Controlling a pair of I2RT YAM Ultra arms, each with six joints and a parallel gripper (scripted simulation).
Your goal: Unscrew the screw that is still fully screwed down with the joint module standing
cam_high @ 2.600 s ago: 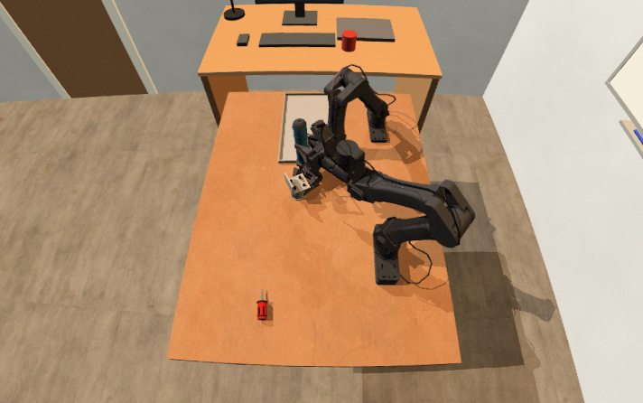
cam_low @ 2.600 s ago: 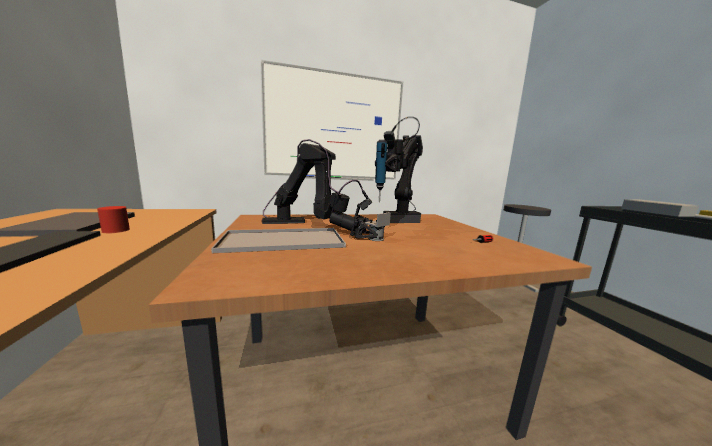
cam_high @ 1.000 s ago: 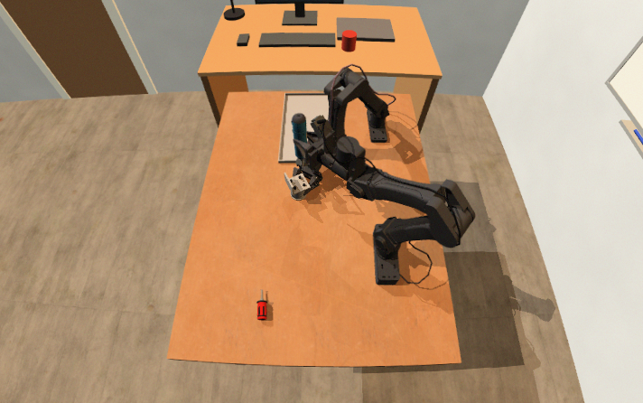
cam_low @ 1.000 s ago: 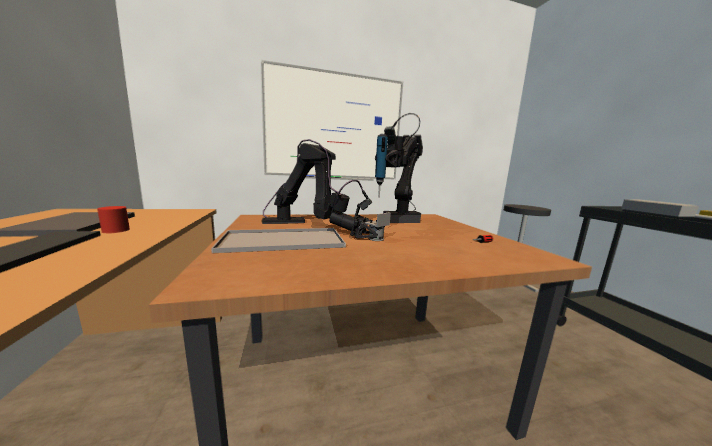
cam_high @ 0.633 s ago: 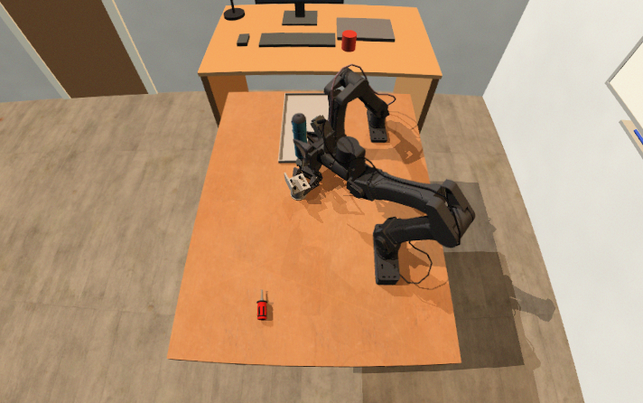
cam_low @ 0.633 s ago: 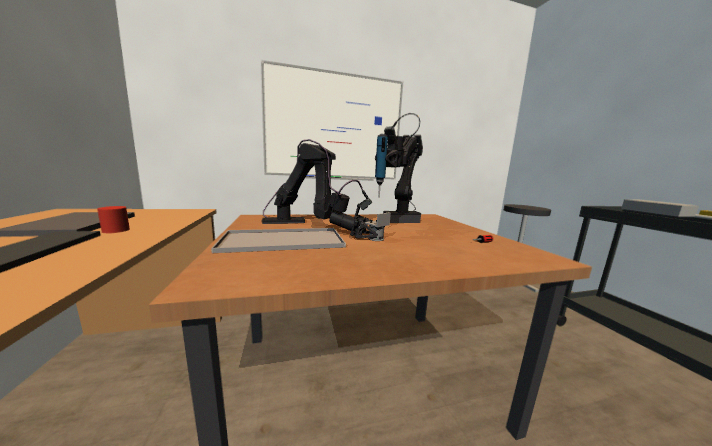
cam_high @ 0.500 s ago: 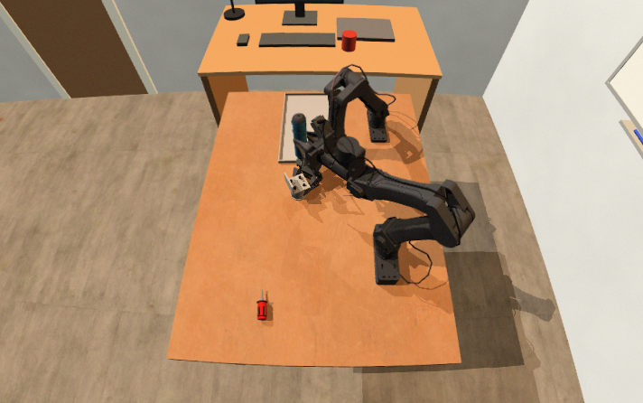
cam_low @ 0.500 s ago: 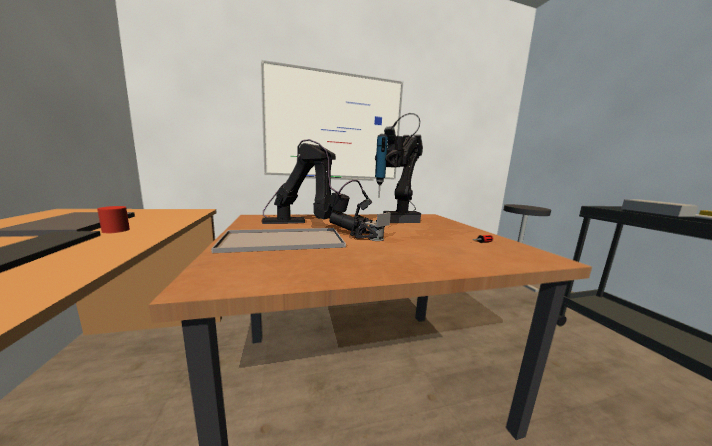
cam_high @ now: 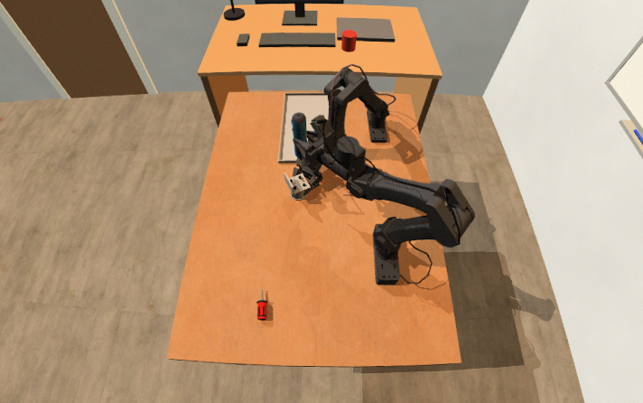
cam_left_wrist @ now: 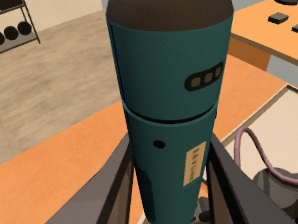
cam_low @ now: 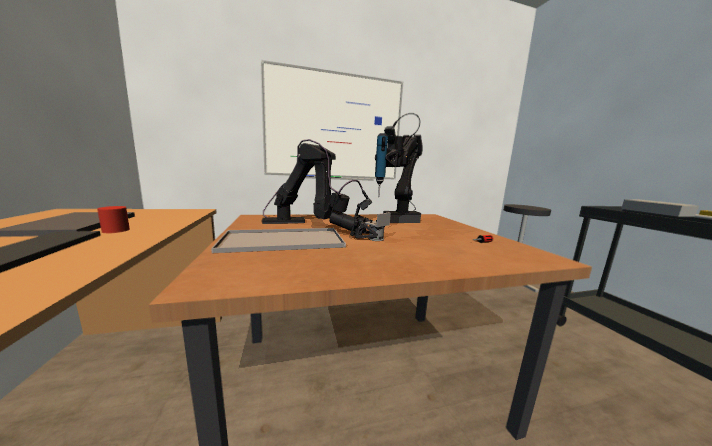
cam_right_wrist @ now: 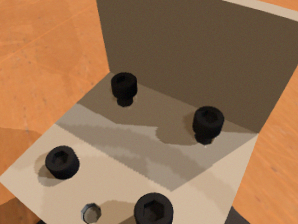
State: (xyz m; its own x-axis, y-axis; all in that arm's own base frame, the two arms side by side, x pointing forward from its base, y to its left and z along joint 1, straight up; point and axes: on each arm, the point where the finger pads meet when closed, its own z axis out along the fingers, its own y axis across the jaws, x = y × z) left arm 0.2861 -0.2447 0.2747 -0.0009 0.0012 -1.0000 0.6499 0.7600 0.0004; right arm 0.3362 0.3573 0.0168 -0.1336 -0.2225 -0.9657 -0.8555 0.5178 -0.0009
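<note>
The l-shaped bracket is 5 cm above my right hand. Round my right hand: small red screwdriver (43 cm to the left, 8 cm ahead, 1 cm below); grey bit (16 cm above, 2 cm behind, 1 cm to the left); grey tray (36 cm to the right, 2 cm below).
</note>
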